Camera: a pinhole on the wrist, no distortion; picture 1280 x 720 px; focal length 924.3 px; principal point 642.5 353.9 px. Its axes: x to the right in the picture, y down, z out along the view. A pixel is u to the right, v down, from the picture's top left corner.
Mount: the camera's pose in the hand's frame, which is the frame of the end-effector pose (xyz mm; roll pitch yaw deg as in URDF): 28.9 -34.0 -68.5 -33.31 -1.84 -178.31
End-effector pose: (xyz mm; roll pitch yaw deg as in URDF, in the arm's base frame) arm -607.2 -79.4 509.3 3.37 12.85 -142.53
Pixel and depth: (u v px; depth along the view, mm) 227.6 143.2 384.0
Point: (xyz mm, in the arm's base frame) -936.8 -101.1 738.4
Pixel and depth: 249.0 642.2 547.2
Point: -1170.1 101.2 698.4
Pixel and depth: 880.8 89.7 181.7
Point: -677.8 -9.9 616.6
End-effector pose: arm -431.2 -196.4 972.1 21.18 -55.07 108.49
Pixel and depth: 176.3 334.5 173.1
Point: -312.2 -104.2 1088.1
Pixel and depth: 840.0 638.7 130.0
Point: -311.1 -123.7 959.1
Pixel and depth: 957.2 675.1 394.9
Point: -12.2 -147.2 925.6
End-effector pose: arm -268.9 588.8 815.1 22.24 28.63 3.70
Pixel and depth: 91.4 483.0 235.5
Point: -84.9 387.7 753.0
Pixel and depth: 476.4 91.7 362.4
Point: -56.4 358.8 949.3
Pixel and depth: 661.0 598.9 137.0
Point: -245.3 451.0 774.5
